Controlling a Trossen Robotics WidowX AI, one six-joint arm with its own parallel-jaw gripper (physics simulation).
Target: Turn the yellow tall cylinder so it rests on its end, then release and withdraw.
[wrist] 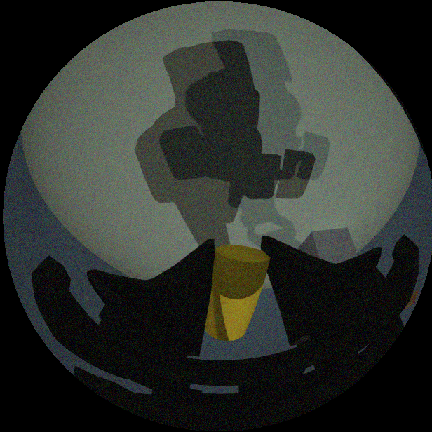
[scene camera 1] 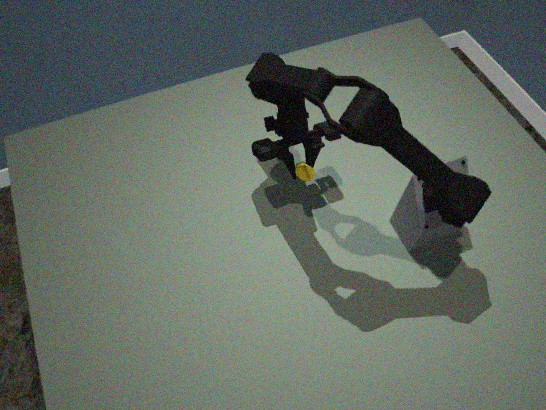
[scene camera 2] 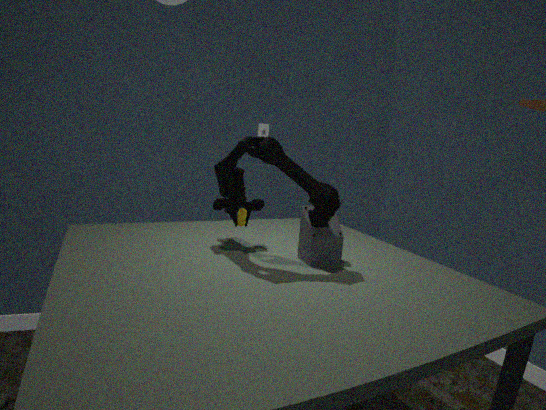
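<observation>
The yellow cylinder (scene camera 1: 305, 172) (scene camera 2: 242, 217) (wrist: 240, 277) is held between the fingers of my gripper (scene camera 1: 303, 170) (scene camera 2: 242, 223) (wrist: 237, 243), which is shut on it. In scene camera 1 its round end faces the camera. In scene camera 2 it shows as a small yellow shape, taller than wide. In the wrist view one end and the side show between the two dark fingers. The gripper and cylinder are above the table (scene camera 1: 150, 300) (scene camera 2: 200, 340) (wrist: 100, 125), apart from it, with shadows on the surface below. The cylinder's exact tilt is hard to tell.
The arm's grey base block (scene camera 1: 409, 215) (scene camera 2: 320, 245) (wrist: 336, 242) stands on the table to the right of the gripper. The table's far edge lies behind the arm. A blue wall stands beyond, with a small white plate (scene camera 2: 263, 130) on it.
</observation>
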